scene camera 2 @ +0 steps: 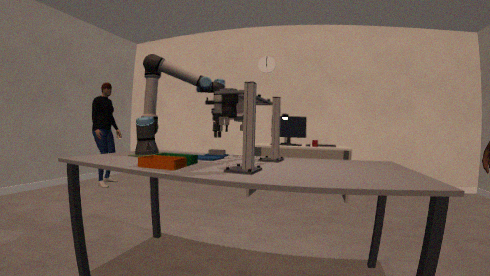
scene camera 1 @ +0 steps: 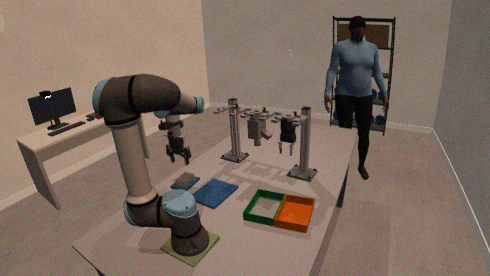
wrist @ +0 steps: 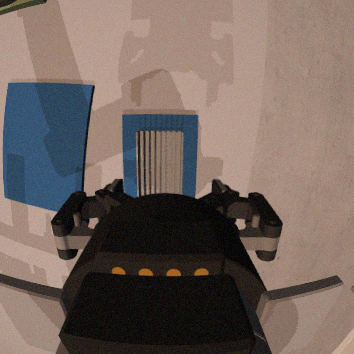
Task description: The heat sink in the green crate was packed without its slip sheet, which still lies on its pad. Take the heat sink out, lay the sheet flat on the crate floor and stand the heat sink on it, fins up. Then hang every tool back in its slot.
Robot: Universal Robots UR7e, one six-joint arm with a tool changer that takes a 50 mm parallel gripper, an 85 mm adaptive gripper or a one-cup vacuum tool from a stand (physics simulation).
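Where they show: hand, its tool point: (scene camera 2: 218, 111); arm's base, origin of its link: (scene camera 2: 146, 153) (scene camera 1: 190, 241).
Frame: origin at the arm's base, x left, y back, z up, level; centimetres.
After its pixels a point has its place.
Observation:
The finned grey heat sink (scene camera 1: 185, 178) {x 26.3, y -37.3, z 2.4 cm} (scene camera 2: 216, 151) {x 24.5, y -38.7, z 1.7 cm} (wrist: 160, 162) {x 27.7, y -37.8, z 0.1 cm} rests fins up on the small blue pad (wrist: 190, 155) {x 31.9, y -36.9, z -0.5 cm}. My adaptive gripper (scene camera 1: 180, 159) (scene camera 2: 217, 134) (wrist: 168, 186) is open and empty, above the heat sink and apart from it; its body hides the heat sink's near end in the wrist view. The green crate (scene camera 1: 259, 218) {x -21.4, y -20.8, z 1.4 cm} (scene camera 2: 192, 159) {x -21.4, y -39.4, z 1.1 cm} holds no heat sink; a pale surface, seemingly the slip sheet (scene camera 1: 265, 207) {x -20.6, y -31.4, z -1.0 cm}, covers its floor. The larger blue pad (scene camera 1: 216, 193) {x 5.8, y -34.0, z -0.5 cm} (wrist: 47, 145) {x 9.9, y -34.8, z -0.5 cm} is bare. The vacuum tool (scene camera 1: 256, 127) {x -8.2, y -57.0, z 27.4 cm} and the parallel gripper (scene camera 1: 287, 131) hang on the stand (scene camera 1: 305, 145) {x -32.1, y -66.0, z 16.2 cm} (scene camera 2: 249, 125) {x -33.7, y -68.6, z 17.9 cm}.
An orange crate (scene camera 1: 294, 225) {x -36.4, y -20.3, z 1.7 cm} (scene camera 2: 161, 162) {x -41.7, y -32.8, z 1.5 cm} adjoins the green one. The stand's second post (scene camera 1: 234, 135) {x 13.1, y -75.1, z 13.7 cm} (scene camera 2: 276, 130) {x 11.4, y -77.8, z 16.4 cm} rises behind the pads in scene camera 1. A desk with a monitor (scene camera 1: 52, 106) (scene camera 2: 292, 127) is beyond the table. A person (scene camera 1: 356, 65) stands past the table.

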